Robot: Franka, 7 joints.
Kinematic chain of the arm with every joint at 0, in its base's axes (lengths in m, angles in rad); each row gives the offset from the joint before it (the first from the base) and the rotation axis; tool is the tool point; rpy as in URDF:
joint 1: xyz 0 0 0.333 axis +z
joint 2: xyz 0 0 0 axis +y
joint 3: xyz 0 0 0.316 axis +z
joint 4: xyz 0.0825 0 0 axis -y
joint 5: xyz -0.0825 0 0.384 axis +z
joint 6: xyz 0 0 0 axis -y
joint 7: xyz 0.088 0 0 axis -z
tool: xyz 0 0 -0.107 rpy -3.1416 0 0
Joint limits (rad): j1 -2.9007..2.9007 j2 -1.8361..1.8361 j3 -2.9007..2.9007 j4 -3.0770..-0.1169 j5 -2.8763..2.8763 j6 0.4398..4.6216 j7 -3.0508..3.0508
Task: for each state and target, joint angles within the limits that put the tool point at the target. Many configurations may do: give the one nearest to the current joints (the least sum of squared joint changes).
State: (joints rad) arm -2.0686 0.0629 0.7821 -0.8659 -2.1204 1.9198 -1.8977
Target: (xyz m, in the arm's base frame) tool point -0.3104 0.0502 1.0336
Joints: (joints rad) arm -2.6545 -0.3018 -0.1819 -1.2045 -1.9078 1.5145 -1.8977
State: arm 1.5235 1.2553 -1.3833 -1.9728 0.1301 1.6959 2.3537
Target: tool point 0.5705 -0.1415 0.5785
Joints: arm 1.0676 1.0042 -1.7994 -1.7053 0.0837 1.9070 2.3537
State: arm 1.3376 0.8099 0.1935 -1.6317 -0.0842 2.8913 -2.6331
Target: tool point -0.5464 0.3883 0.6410
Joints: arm 1.8700 0.2602 0.7371 -1.6274 -0.1455 2.9468 -2.6331
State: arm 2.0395 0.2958 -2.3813 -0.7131 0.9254 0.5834 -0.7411
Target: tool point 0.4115 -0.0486 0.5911
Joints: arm 2.0578 -0.0025 -2.3641 -1.6925 0.6633 0.4712 -0.7411
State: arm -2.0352 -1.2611 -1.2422 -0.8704 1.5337 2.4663 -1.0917
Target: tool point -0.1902 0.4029 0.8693
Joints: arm -2.2513 -1.2776 -0.7640 -1.6775 1.4788 2.2586 -1.0917
